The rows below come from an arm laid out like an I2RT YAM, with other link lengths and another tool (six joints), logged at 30 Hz.
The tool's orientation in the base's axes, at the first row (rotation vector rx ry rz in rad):
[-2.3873 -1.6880 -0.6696]
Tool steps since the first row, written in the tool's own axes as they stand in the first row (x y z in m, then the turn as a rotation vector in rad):
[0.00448 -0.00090 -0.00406 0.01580 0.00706 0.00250]
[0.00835 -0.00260 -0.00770 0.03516 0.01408 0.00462]
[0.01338 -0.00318 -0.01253 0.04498 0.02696 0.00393]
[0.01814 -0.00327 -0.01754 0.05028 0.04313 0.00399]
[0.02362 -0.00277 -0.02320 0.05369 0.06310 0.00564]
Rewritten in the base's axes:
[-0.00073 0.00270 0.00543 0.01148 0.01195 0.00559]
[-0.00225 0.00532 0.01012 0.02377 0.02684 0.01305]
[-0.00275 0.00810 0.01652 0.03813 0.03040 0.01969]
[-0.00291 0.01041 0.02303 0.05450 0.02916 0.02415]
[-0.00252 0.01289 0.03052 0.07431 0.02550 0.02690]

